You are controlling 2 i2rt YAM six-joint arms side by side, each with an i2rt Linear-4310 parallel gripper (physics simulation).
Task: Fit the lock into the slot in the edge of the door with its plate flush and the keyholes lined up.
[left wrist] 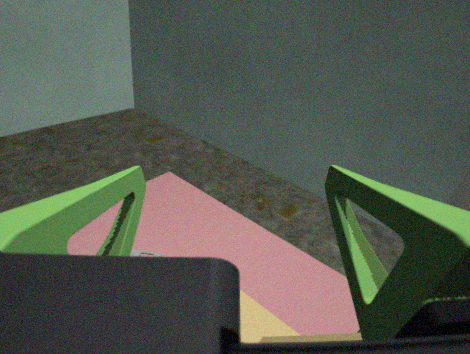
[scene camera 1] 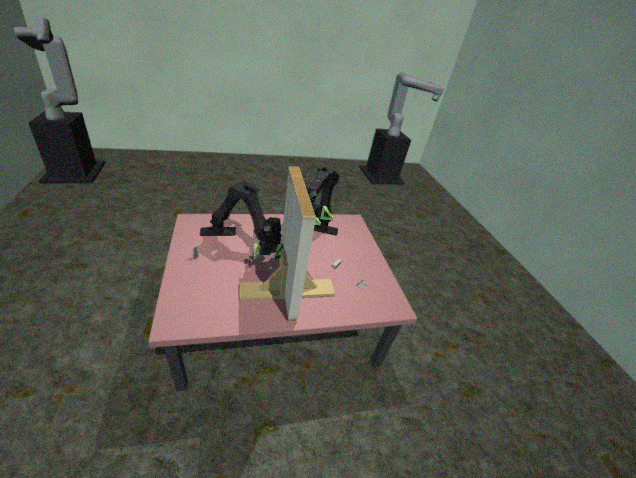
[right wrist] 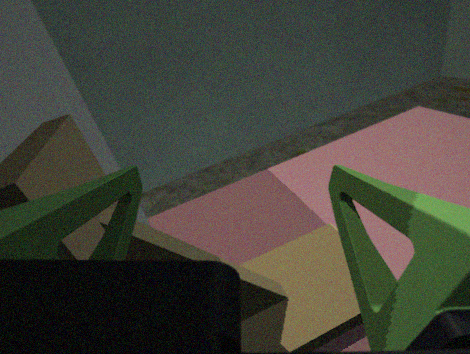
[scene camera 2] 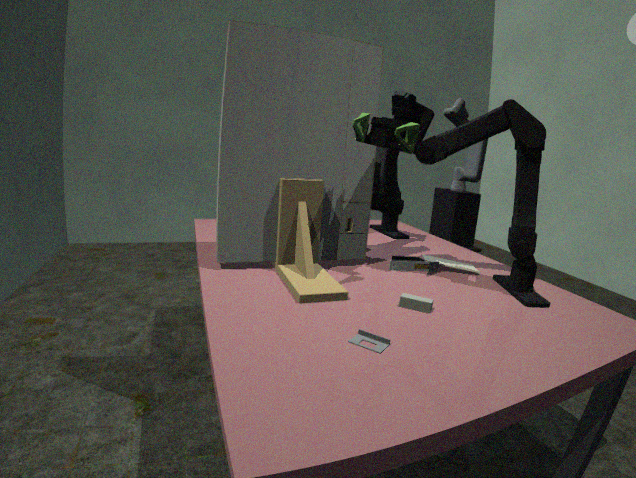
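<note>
The tall grey door stands upright in wooden feet. A small keyhole shows low on its face near the right edge in scene camera 2; the slot in the edge is hidden. The lock, a grey box beside a long pale strip, lies on the table beyond that edge; I cannot make it out in scene camera 1. My left gripper is open and empty, high near the door's edge. My right gripper is open and empty, low over the table on the door's other side.
A wooden foot juts out beside the door. A pale block and a thin metal bracket lie on the pink table. A small dark piece stands at its left.
</note>
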